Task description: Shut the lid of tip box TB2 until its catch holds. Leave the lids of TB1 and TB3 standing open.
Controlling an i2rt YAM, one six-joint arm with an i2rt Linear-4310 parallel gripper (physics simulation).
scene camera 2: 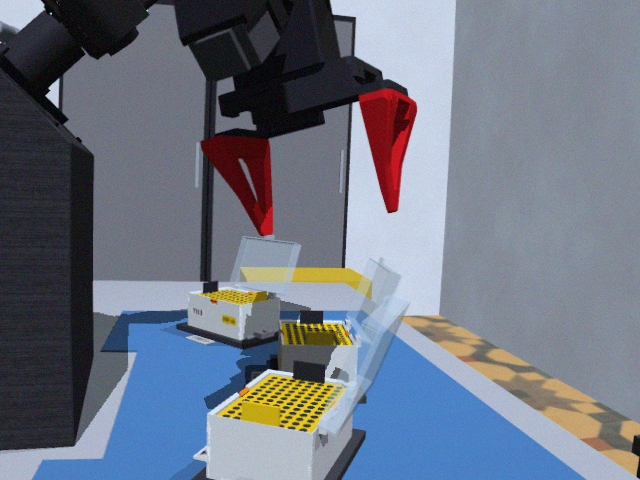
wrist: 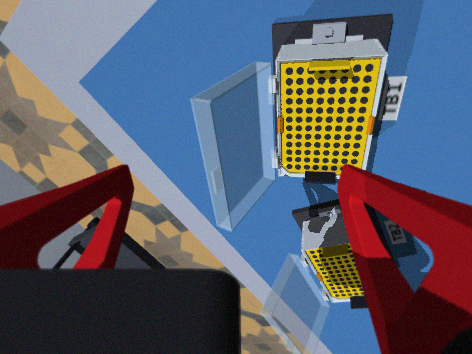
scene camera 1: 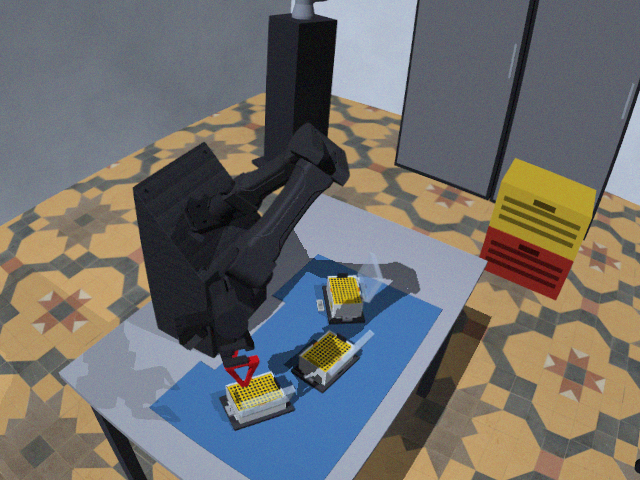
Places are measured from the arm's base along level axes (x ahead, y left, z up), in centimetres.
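Pixels of known places: gripper, fingertip midpoint: [scene camera 2: 326,224] [wrist: 235,176] [scene camera 1: 238,372]; arm's base, origin of the base link: [scene camera 2: 14,78] [scene camera 1: 216,210].
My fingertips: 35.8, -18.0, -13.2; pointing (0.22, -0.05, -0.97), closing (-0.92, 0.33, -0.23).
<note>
For each thing: its top centre in the pictures, then the offset to it from my fingertips, as dx, dy, dz. Level surfaces: height alone.
- Box TB2, middle of its top: [scene camera 2: 315,320] [wrist: 349,283] [scene camera 1: 328,347] -2.6, +28.1, -13.5
- Box TB1, middle of its top: [scene camera 2: 287,381] [wrist: 323,132] [scene camera 1: 255,387] -3.0, +5.9, -13.5
- Box TB3, middle of its top: [scene camera 2: 228,292] [scene camera 1: 341,288] -17.8, +46.5, -14.4
- blue mat, its level: dz -21.0
Box TB2 [scene camera 1: 326,353] [scene camera 2: 305,355] [wrist: 332,272] is the middle white box with a yellow rack; its clear lid [scene camera 1: 364,339] [scene camera 2: 378,276] [wrist: 295,300] stands open. Box TB1 [scene camera 1: 255,395] [scene camera 2: 258,446] [wrist: 325,115] has its clear lid [scene camera 1: 290,391] [scene camera 2: 379,346] [wrist: 235,145] open. Box TB3 [scene camera 1: 344,297] [scene camera 2: 219,317], at the back, has its lid [scene camera 1: 373,279] [scene camera 2: 266,260] upright and open. My gripper [scene camera 1: 244,382] [scene camera 2: 329,222] [wrist: 235,176] is open and empty, above the TB1 end of the row. Its right finger hides part of TB2 in the wrist view.
The boxes stand on dark bases on a blue mat [scene camera 1: 372,382] [scene camera 2: 439,413] [wrist: 165,55]. The grey table's edge runs along the lid side. The arm's dark mount [scene camera 1: 170,258] [scene camera 2: 41,284] stands on the other side. Yellow and red crates [scene camera 1: 537,227] stand beyond the table.
</note>
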